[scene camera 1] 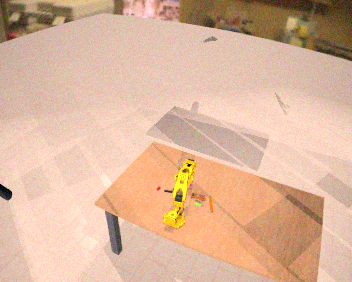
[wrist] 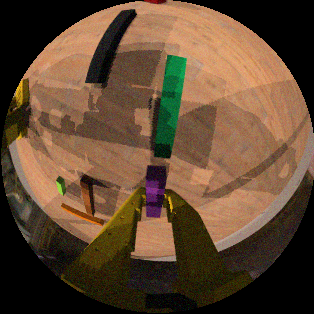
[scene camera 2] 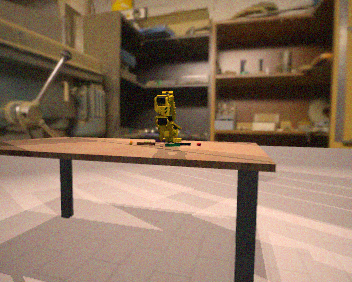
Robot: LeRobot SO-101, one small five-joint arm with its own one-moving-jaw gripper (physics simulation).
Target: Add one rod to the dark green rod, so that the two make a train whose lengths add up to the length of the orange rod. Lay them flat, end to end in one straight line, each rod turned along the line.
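Frame: origin at the arm's base, x ahead, y left, z up, level; metres.
Where they show: hand, tool point: [scene camera 1: 188, 185] [wrist: 146, 194] [scene camera 2: 160, 140]; arm's base, link origin: [scene camera 1: 175, 217] [wrist: 23, 111] [scene camera 2: 169, 141].
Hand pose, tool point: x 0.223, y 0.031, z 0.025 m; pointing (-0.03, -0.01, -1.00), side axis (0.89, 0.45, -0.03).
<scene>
Each offset is from my tool point to the centre of the thing.
My gripper [wrist: 156, 199] is shut on a purple rod @(0.006 m ahead, 0.001 m right, 0.002 m down) [wrist: 156, 176], whose far part sticks out past the tips in the wrist view. A speck of the purple rod [scene camera 1: 191, 185] shows beside the arm in scene camera 1. The dark green rod @(0.014 m back, 0.046 m left, 0.020 m down) [wrist: 171, 105] [scene camera 2: 173, 145] lies flat just beyond the purple rod's far end. A small gap shows between their ends; the green one leans slightly right of the purple one's line. I cannot tell whether the purple rod touches the table. The orange rod @(0.057 m back, 0.161 m right, 0.020 m down) [wrist: 82, 215] [scene camera 1: 211, 204] lies apart, at the lower left in the wrist view.
A black rod @(0.072 m back, 0.073 m left, 0.020 m down) [wrist: 109, 50] [scene camera 1: 168, 191] lies left of the dark green rod in the wrist view. A brown rod @(0.041 m back, 0.082 m right, 0.020 m down) [wrist: 88, 197] [scene camera 1: 199, 197] and a light green block @(0.089 m back, 0.095 m right, 0.020 m down) [wrist: 60, 185] [scene camera 1: 198, 204] lie near the orange rod. A red block @(0.084 m back, 0.142 m left, 0.020 m down) [scene camera 1: 159, 188] [scene camera 2: 199, 144] lies past the black rod.
</scene>
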